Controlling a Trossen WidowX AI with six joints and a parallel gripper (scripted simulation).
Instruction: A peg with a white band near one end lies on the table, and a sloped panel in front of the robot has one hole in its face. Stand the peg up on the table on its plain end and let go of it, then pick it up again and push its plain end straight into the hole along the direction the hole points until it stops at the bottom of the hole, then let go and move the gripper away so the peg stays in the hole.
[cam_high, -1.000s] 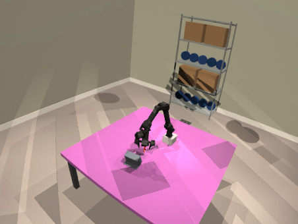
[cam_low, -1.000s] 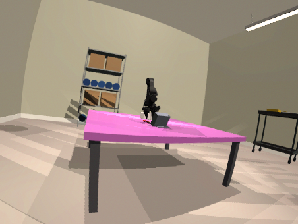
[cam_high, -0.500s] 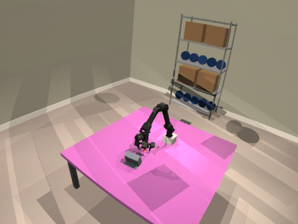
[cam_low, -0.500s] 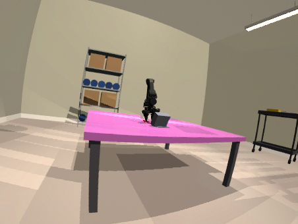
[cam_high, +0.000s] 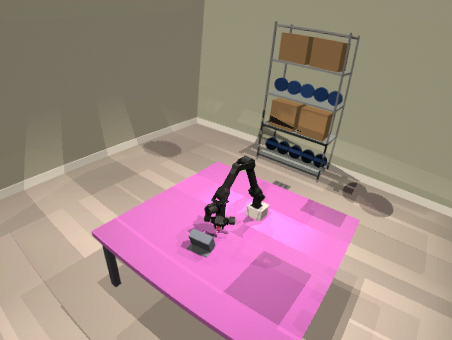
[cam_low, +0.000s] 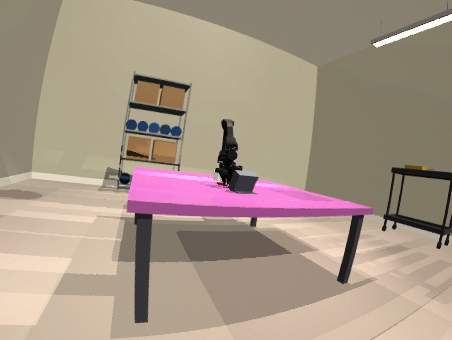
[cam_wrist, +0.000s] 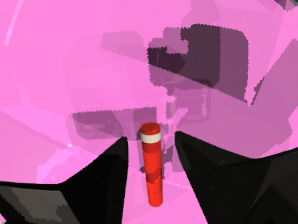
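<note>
Right now my gripper tip is 1 cm to the left of the red peg and 1 cm past it. From my gripper tip the other things lie so: dark panel block 18 cm ahead, 5 cm to the left, 5 cm above.
</note>
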